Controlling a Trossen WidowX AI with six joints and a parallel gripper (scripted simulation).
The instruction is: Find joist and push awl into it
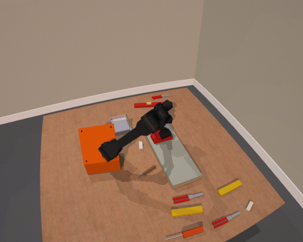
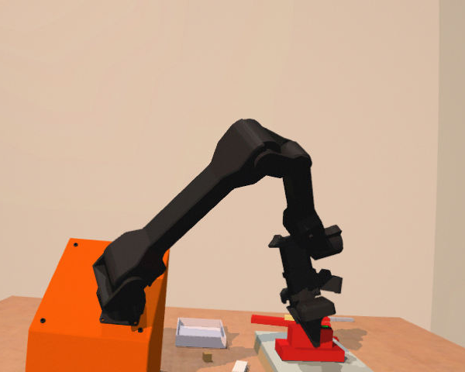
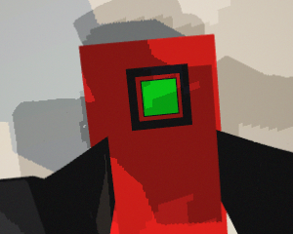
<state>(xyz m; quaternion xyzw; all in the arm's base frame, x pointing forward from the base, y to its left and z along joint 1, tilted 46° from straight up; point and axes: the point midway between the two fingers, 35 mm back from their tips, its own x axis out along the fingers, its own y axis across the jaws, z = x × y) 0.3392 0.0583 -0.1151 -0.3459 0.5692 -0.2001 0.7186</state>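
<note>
My gripper tip is now 240 mm past the tray, 220 mm to the right of it and 50 mm above it. Also, from my gripper tip: small brown cube 210 mm behind, 60 mm below, 50 mm to the left; then red stud finder 20 mm above, 10 mm ahead; then square light 30 mm above, 20 mm ahead.
</note>
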